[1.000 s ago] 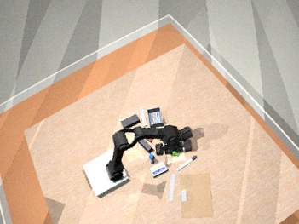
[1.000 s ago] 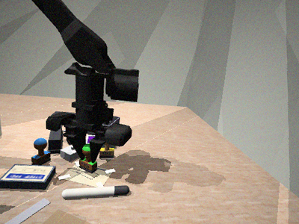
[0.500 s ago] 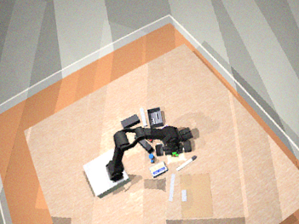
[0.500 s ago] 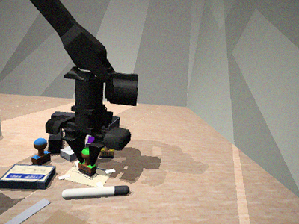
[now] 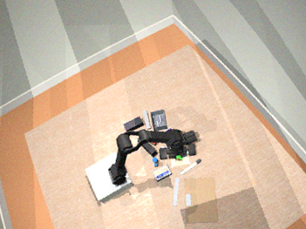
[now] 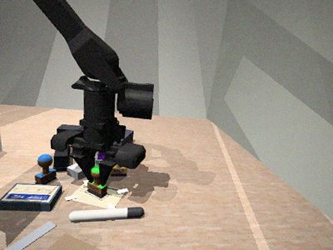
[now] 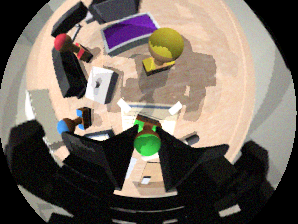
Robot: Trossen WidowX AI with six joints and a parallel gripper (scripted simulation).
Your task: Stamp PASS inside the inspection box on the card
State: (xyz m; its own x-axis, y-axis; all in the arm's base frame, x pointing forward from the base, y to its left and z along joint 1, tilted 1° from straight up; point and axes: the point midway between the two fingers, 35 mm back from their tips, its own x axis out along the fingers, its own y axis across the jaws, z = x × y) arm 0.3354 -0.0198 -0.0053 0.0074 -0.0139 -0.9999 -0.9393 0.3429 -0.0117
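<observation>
Now: gripper tip right at the green-knobbed stamp. The rest, counted from my gripper tip: marker (5 cm ahead, 7 cm to the right, 2 cm below); card (3 cm below); yellow-knobbed stamp (4 cm ahead, 8 cm to the left).
</observation>
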